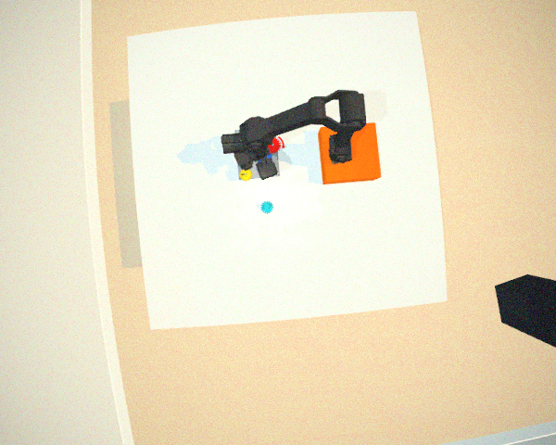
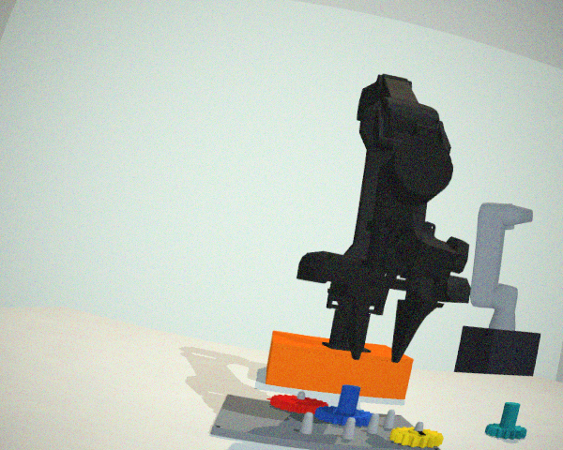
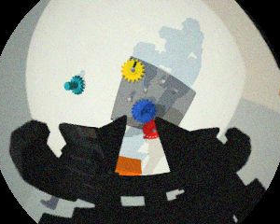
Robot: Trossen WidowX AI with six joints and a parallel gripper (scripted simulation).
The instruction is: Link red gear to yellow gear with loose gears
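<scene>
Right now the blue gear is 10 mm behind my gripper tip, 20 mm to the right of it and 60 mm below it. The rest, counted from my gripper tip: red gear: 60 mm behind, 60 mm to the right, 60 mm below; then yellow gear: 80 mm ahead, 30 mm to the left, 60 mm below; then teal gear: 30 mm ahead, 180 mm to the left, 60 mm below.
</scene>
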